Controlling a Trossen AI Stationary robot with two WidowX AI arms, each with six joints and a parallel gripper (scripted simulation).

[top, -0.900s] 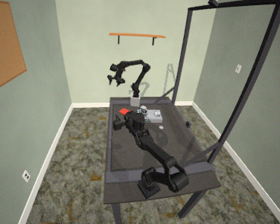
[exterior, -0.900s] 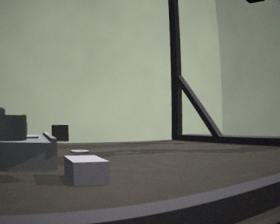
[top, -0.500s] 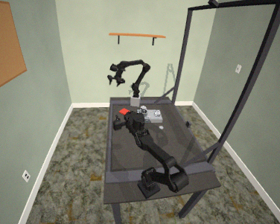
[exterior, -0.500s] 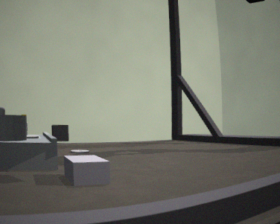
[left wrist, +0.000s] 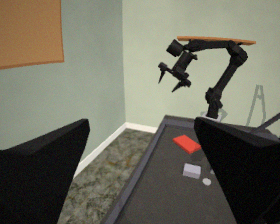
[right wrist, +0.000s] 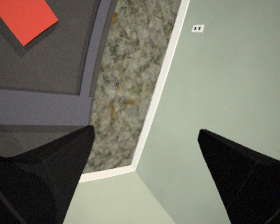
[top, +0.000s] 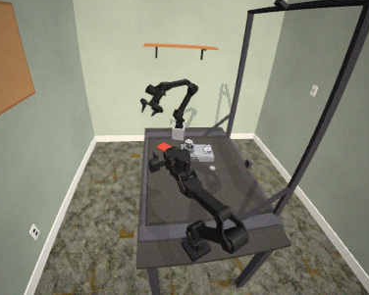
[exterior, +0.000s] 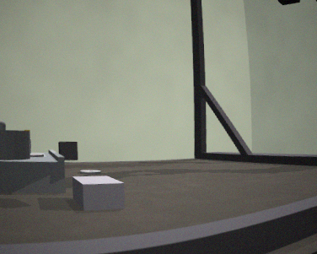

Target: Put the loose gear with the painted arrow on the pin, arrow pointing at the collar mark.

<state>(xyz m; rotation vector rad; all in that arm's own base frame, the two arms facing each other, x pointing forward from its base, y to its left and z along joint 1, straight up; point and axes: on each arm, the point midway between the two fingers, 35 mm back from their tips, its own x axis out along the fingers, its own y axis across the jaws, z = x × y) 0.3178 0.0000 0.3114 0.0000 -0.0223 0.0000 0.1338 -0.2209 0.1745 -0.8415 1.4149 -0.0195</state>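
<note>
Now: the white toothed gear 450 mm behind my right hand, 200 mm to the left of it and 230 mm below it. Also, from my right hand: pale grey block: 170 mm behind, 290 mm to the left, 270 mm below.
</note>
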